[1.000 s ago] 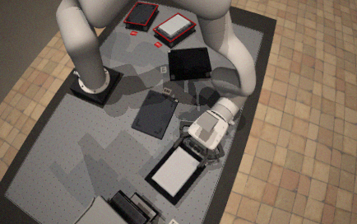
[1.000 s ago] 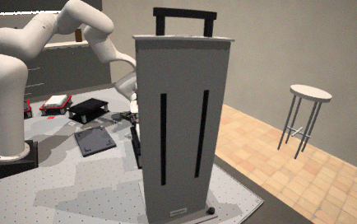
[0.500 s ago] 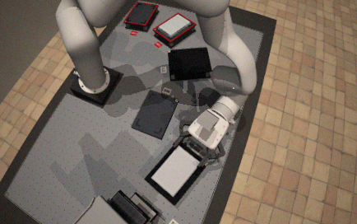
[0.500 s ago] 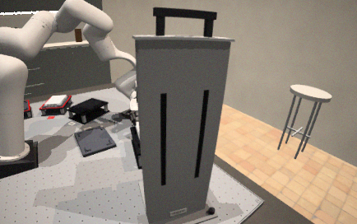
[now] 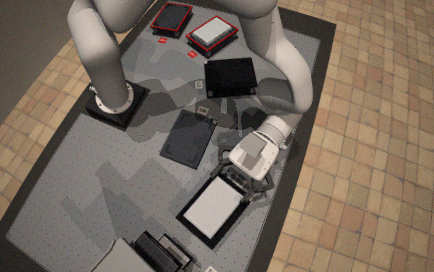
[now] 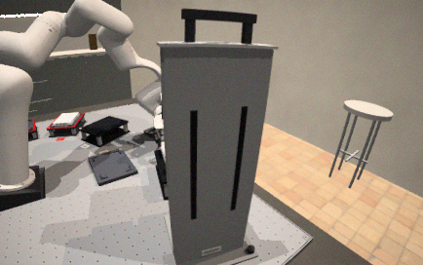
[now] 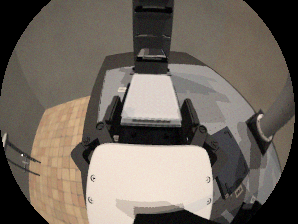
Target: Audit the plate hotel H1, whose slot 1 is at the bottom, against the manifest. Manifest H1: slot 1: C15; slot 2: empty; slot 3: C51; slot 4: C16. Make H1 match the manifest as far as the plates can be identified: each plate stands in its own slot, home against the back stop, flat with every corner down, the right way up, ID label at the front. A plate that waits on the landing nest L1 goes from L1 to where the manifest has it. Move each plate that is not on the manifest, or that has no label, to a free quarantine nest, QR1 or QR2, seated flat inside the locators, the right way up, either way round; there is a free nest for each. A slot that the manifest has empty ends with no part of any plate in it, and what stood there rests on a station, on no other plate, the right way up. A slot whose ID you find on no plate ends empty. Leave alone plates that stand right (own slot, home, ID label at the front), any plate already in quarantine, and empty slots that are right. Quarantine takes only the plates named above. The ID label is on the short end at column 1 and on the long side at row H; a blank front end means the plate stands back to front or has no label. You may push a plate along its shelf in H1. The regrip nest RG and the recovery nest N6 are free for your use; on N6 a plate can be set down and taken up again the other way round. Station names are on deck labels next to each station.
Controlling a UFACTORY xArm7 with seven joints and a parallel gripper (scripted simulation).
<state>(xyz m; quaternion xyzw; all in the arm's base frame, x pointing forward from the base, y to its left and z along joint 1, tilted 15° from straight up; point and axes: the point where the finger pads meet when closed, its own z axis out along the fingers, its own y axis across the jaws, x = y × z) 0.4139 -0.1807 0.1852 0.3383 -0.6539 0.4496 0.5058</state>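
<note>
Now: hand 2 cm past the white plate, 5 cm to the left of it and 2 cm above it. The rest, counted from my hand: H1 deck label 2 cm ahead, 21 cm to the right, 10 cm below; then tall grey tower 12 cm behind, 29 cm to the right, 9 cm above.
</note>
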